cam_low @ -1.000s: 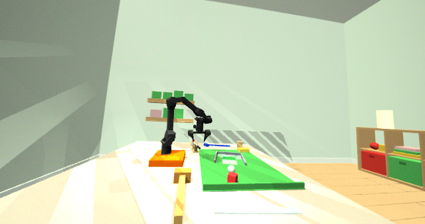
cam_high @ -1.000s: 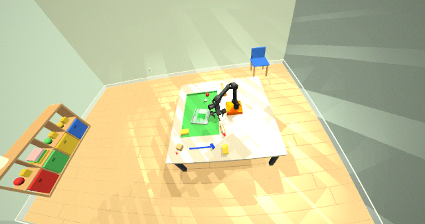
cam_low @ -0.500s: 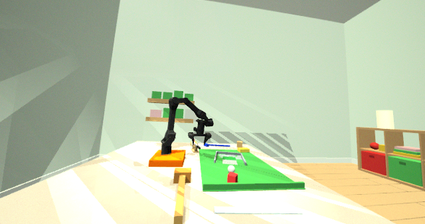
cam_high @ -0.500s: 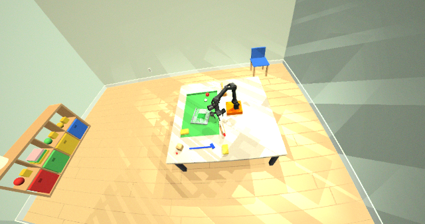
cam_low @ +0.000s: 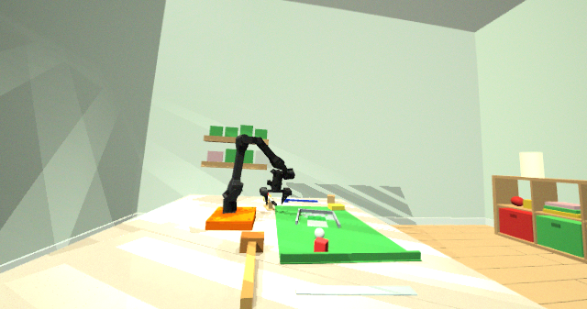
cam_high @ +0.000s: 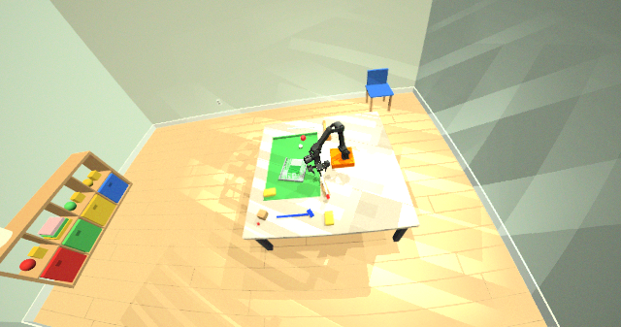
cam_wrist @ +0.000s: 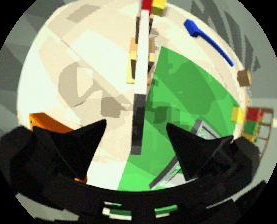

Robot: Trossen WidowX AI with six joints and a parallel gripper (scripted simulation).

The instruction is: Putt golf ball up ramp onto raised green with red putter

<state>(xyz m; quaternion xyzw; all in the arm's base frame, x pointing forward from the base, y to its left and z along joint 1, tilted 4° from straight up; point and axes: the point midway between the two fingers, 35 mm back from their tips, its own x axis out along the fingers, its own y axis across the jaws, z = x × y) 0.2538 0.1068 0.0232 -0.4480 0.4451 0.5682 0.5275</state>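
My gripper tip is 1 cm past the red putter and 11 cm to the right of it. From my gripper tip the other things lie so: white golf ball 12 cm ahead, 40 cm to the right, 3 cm below; red block 7 cm ahead, 50 cm to the right, 3 cm below; blue putter 26 cm ahead, 29 cm to the left, 4 cm below.
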